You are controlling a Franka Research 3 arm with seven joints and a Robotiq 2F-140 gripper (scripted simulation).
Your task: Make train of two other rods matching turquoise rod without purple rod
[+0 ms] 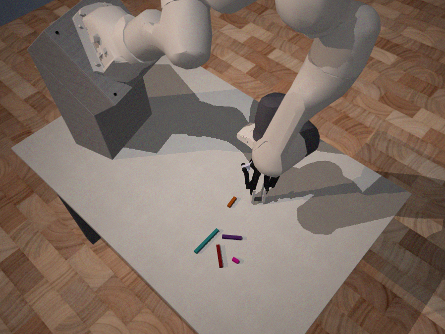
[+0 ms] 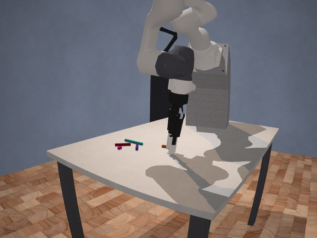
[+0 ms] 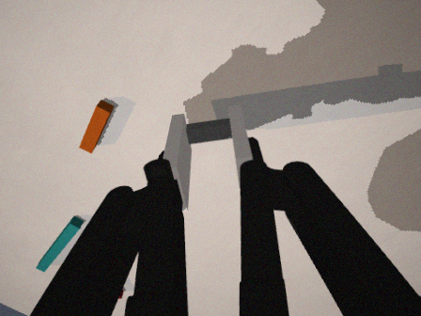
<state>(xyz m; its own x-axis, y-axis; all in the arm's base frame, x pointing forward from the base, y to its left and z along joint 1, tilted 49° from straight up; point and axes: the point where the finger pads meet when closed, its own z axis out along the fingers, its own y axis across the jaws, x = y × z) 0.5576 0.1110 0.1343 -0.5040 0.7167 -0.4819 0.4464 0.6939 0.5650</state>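
My hand is 30 mm above the grey rod. The rest, counted from my hand: turquoise rod 220 mm to the right, 40 mm below; then purple rod 50 mm ahead, 150 mm to the right, 40 mm below; then orange rod 50 mm behind, 70 mm to the right, 40 mm below.
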